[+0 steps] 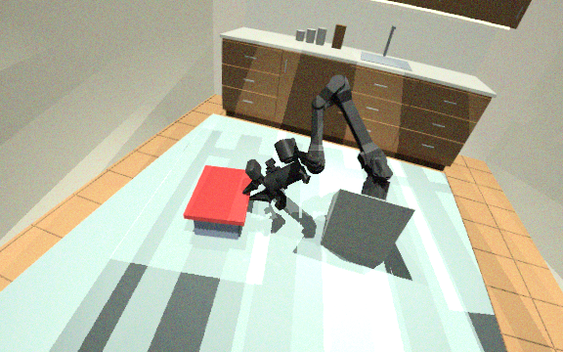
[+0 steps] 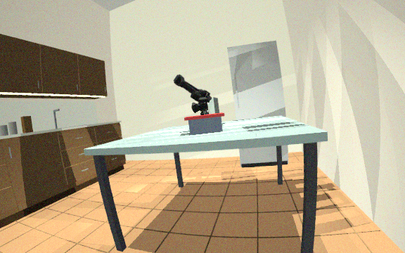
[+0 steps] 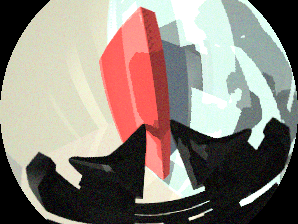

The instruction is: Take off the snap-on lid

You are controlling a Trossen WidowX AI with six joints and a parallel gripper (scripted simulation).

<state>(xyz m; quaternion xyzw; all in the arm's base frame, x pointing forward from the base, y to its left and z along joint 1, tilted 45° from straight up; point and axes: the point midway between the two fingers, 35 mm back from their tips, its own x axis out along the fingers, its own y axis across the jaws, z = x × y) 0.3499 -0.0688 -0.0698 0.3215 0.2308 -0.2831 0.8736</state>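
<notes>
Now: the lid 70 mm ahead of my gripper tip and 20 mm to the left of it. Also, from my gripper tip: storage box 70 mm ahead, 50 mm below, 20 mm to the left.
</notes>
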